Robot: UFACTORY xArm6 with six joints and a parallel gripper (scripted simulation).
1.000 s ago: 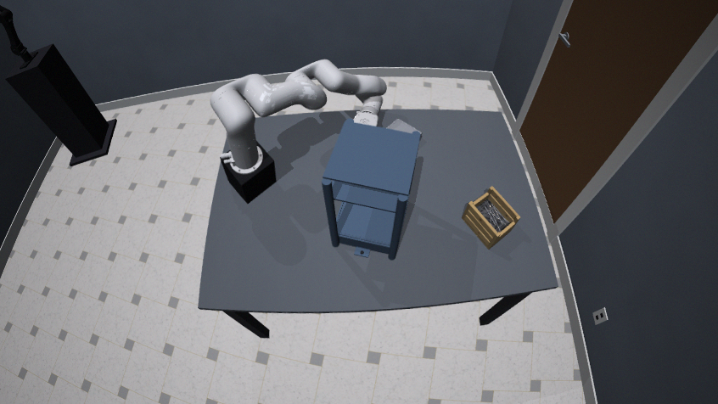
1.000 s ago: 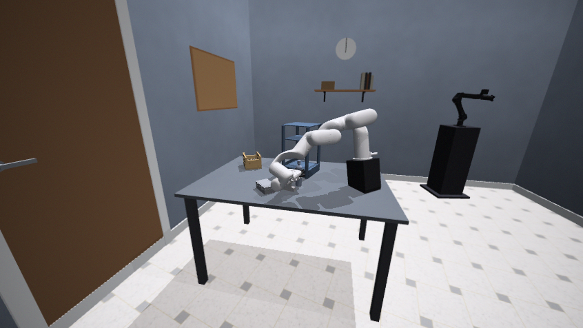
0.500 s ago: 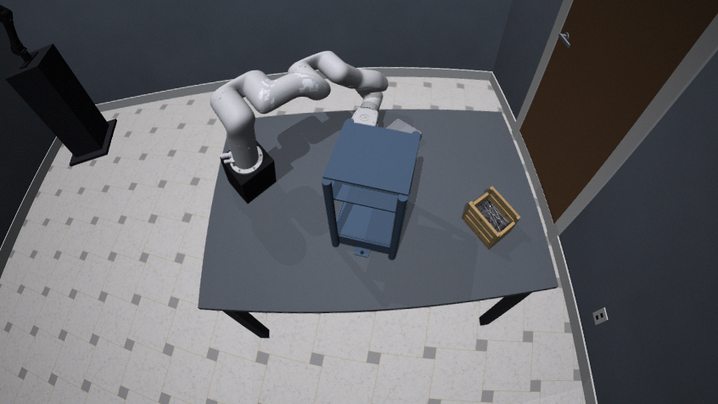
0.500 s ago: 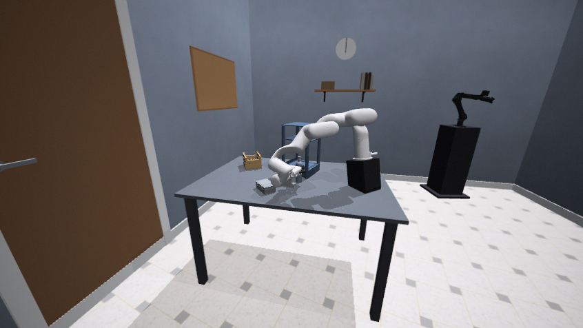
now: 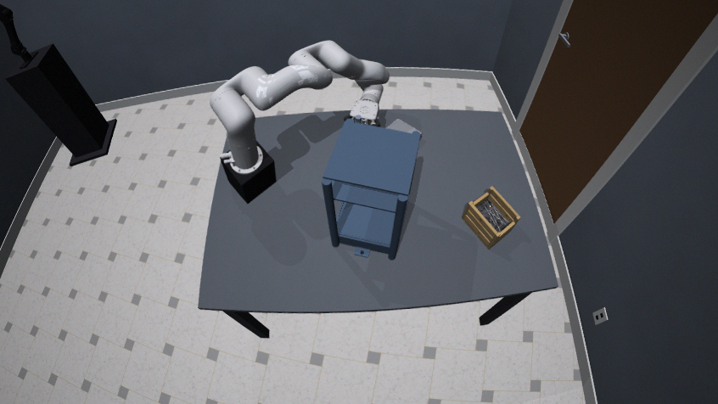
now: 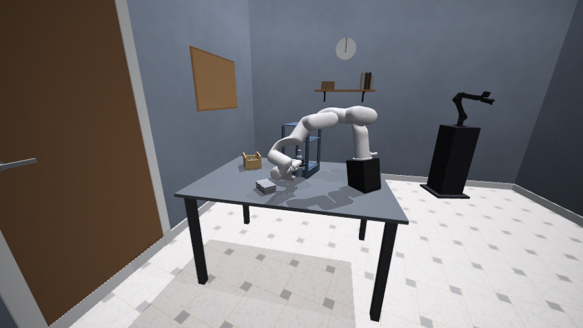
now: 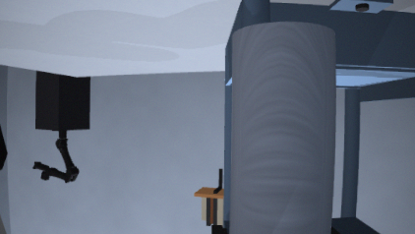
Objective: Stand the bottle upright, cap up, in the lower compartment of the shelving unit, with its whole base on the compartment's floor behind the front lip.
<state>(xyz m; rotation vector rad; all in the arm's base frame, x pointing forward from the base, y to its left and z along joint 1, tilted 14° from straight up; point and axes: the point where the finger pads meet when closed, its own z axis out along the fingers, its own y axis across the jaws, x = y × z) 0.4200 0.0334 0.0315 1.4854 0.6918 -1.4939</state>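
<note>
The blue shelving unit lies 3 cm behind my hand, 29 cm to the right of it and 2 cm above it. Round my hand: grey box (22 cm ahead, 8 cm to the left, 15 cm below); then bottle (1 cm above); then wooden crate (40 cm ahead, 41 cm to the right, 13 cm below).
</note>
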